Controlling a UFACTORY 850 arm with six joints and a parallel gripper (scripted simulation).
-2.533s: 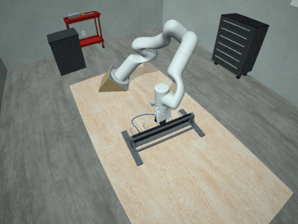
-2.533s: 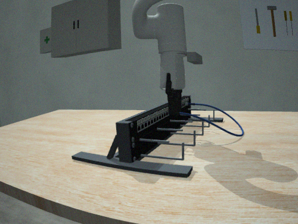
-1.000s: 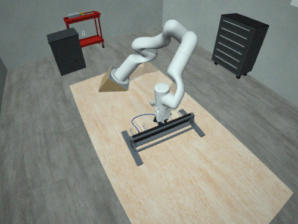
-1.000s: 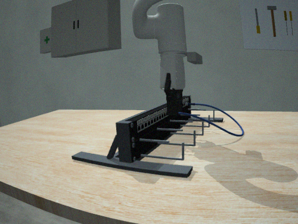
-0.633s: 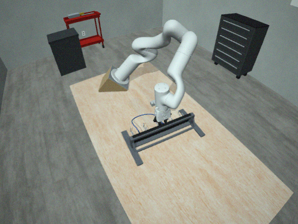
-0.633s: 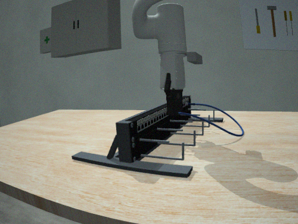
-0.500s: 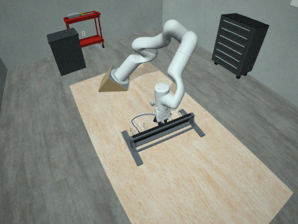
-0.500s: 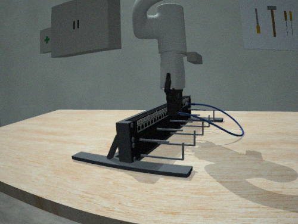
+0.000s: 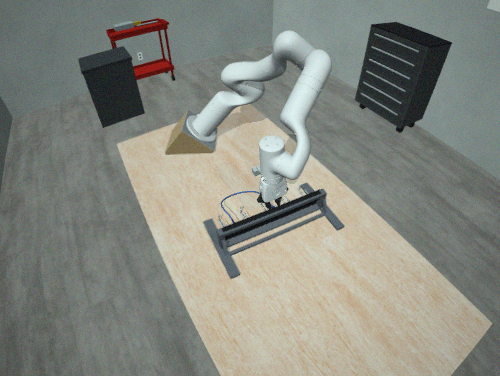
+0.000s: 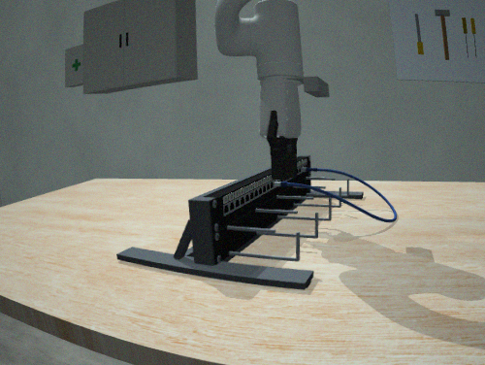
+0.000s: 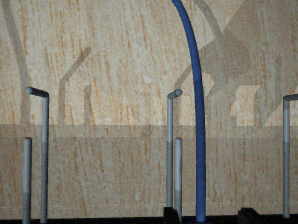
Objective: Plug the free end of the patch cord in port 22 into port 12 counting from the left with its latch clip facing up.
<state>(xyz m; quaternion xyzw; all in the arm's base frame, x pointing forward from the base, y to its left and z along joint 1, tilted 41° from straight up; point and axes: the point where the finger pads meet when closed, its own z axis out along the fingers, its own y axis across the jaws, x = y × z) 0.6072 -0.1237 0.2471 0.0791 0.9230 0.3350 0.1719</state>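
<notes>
The plug is 30 mm below my hand and 20 mm ahead of it.
</notes>
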